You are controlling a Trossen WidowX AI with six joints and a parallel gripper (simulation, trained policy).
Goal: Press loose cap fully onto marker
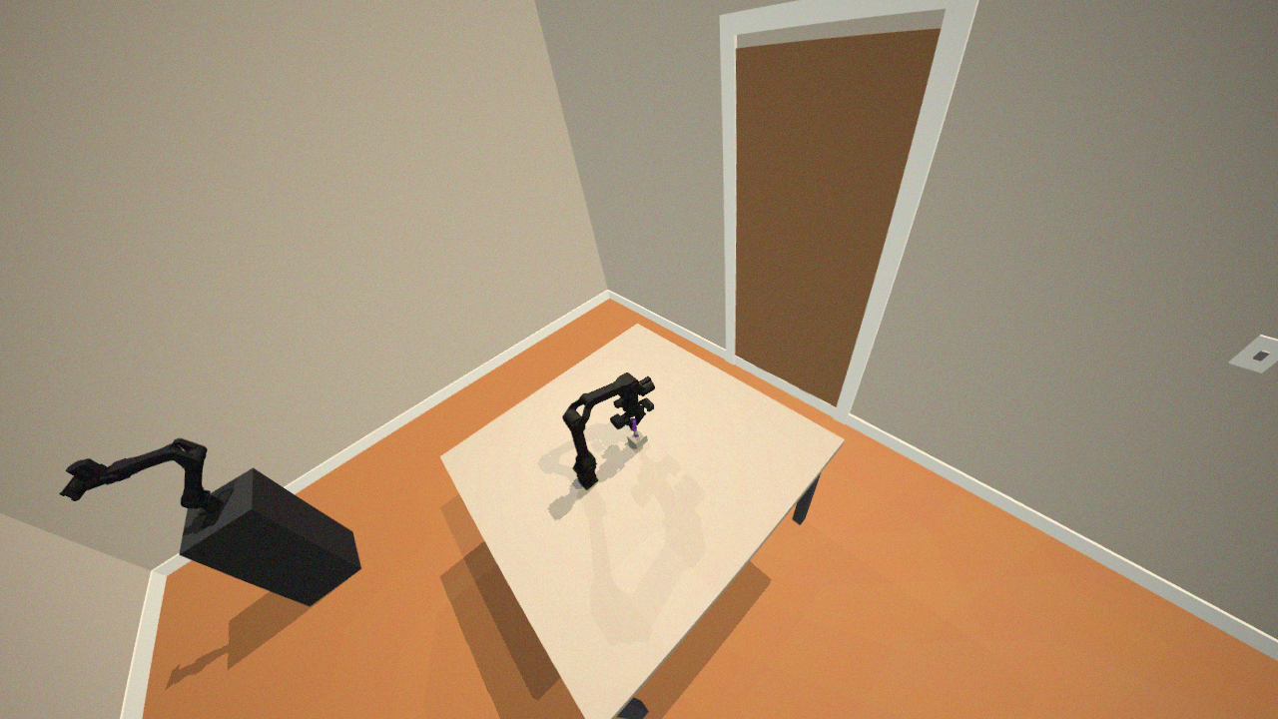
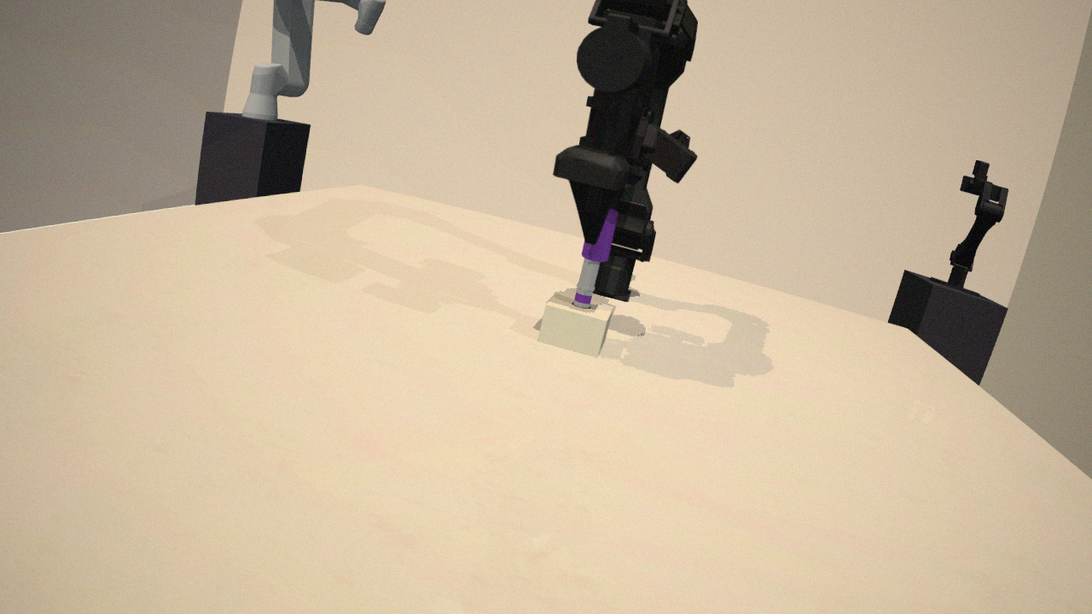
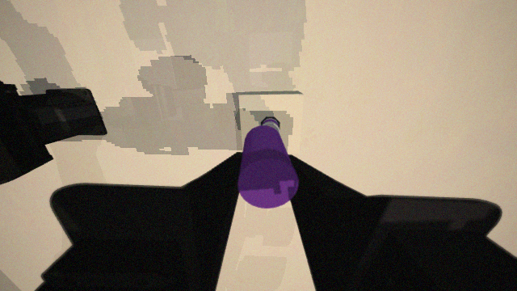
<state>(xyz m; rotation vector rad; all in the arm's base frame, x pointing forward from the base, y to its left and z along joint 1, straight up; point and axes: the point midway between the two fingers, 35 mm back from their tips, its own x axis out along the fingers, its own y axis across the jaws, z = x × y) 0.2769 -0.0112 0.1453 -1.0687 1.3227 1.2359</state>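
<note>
Right now the purple cap is 10 mm above my gripper tip. The rest, counted from my gripper tip: pale holder block (90 mm below).
</note>
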